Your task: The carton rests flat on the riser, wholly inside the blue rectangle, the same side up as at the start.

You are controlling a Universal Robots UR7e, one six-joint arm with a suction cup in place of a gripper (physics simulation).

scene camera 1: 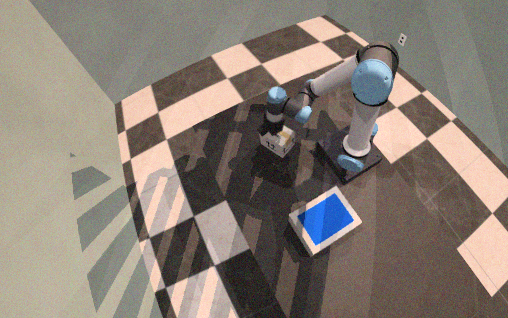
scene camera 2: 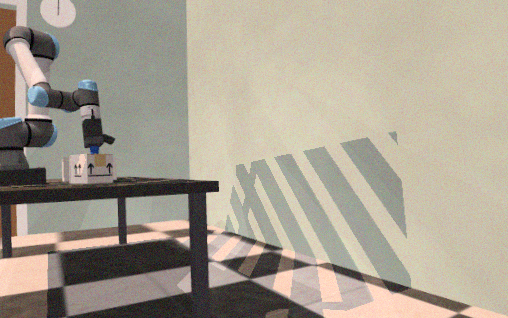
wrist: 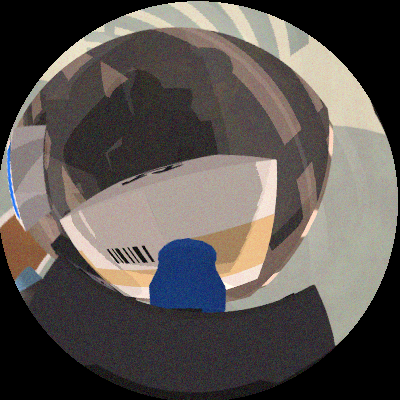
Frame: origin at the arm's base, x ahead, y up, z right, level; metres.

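Seen in the pictures: hand, tool point: (scene camera 2: 95, 157) (wrist: 189, 244); arm's base, link origin: (scene camera 2: 9, 170).
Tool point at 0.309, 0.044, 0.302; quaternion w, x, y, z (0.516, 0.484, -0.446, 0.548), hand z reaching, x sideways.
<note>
Pixels of each thing's middle, then the offset from my tool point to it, as dx, dy, dz.
- white carton, body centre: (wrist: 168, 223) (scene camera 2: 90, 168) (scene camera 1: 277, 138) -0.016, -0.046, -0.019
- white riser, body centre: (scene camera 1: 323, 221) (scene camera 2: 88, 169) +0.048, -0.044, -0.514
- blue rectangle, body centre: (scene camera 1: 325, 218) +0.048, +0.016, -0.514
A white carton (scene camera 1: 278, 145) (scene camera 2: 89, 169) (wrist: 193, 197) with black arrows, a barcode and tan tape on top stands flat on the dark table (scene camera 2: 144, 186). My suction cup (scene camera 2: 94, 149) (wrist: 186, 276) presses straight down on the taped top of the carton and is sealed onto it; in scene camera 1 the black tool body hides the cup. The white riser (scene camera 1: 304, 234) with the blue rectangle (scene camera 1: 325, 219) lies in front of the arm's base, apart from the carton. A sliver of the blue rectangle shows at the left edge of the wrist view (wrist: 11, 178).
The arm's base plate (scene camera 1: 350, 160) stands between the carton and the riser's far side. The table edge and a leg (scene camera 2: 198, 246) are to the right of the carton. Walls stand to the left and behind.
</note>
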